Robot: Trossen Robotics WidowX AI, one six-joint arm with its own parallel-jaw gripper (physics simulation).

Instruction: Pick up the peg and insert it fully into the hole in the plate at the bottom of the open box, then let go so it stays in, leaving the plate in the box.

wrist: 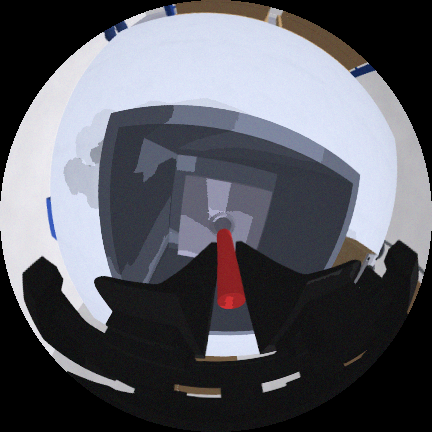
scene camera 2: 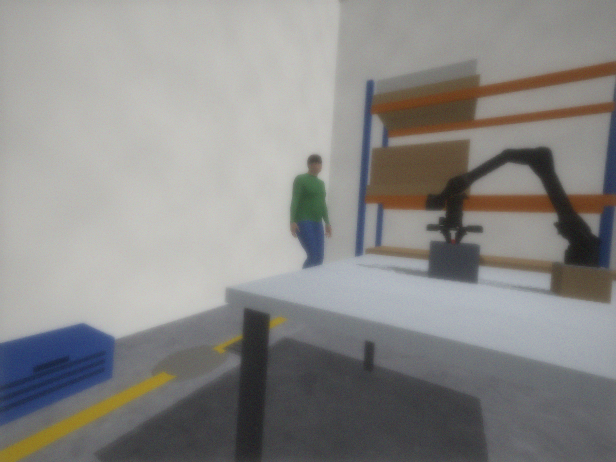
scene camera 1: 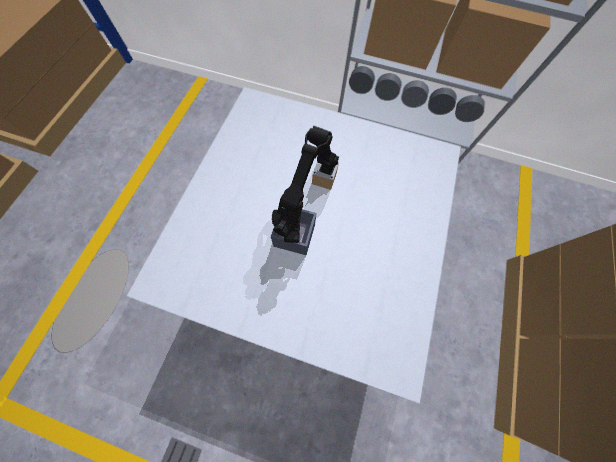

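Pixels of known places: gripper, between the fingertips: [wrist: 225, 247] [scene camera 1: 293, 227]; arm's base, origin of its link: [wrist: 362, 277] [scene camera 2: 581, 265] [scene camera 1: 327, 168].
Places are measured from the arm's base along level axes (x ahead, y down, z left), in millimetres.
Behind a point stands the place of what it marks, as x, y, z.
Observation:
The red peg [scene camera 2: 453, 242] {348, -41, -11} [wrist: 228, 275] {352, -40, -24} is held between the black fingertips of my gripper [scene camera 2: 453, 240] {351, -9, -24} [wrist: 225, 247] {351, -9, -24}, which is shut on it. In the wrist view the peg's far end overlaps the near edge of the round hole [wrist: 221, 223] in the pale plate [wrist: 255, 200] {325, 41, -58}. The hole's dark inside still shows beyond the peg; the exact gap is unclear. The plate lies at the bottom of the dark grey open box [scene camera 1: 291, 246] {428, 19, -2} [scene camera 2: 454, 263] {334, 34, 56} [wrist: 295, 140] {344, -39, -99}. The fingertips are at about the box's rim height in scene camera 2. The arm hides them in scene camera 1.
The box stands on the white table [scene camera 1: 370, 260] {324, 99, 351} [scene camera 2: 320, 290] {605, 99, 555}. A brown block [scene camera 1: 323, 181] {53, 40, 4} [scene camera 2: 585, 283] {-1, 49, 45} is beside the arm's base. The box walls surround the plate closely. A person in green [scene camera 2: 311, 200] stands beyond the table, near a blue and orange rack [scene camera 2: 366, 170].

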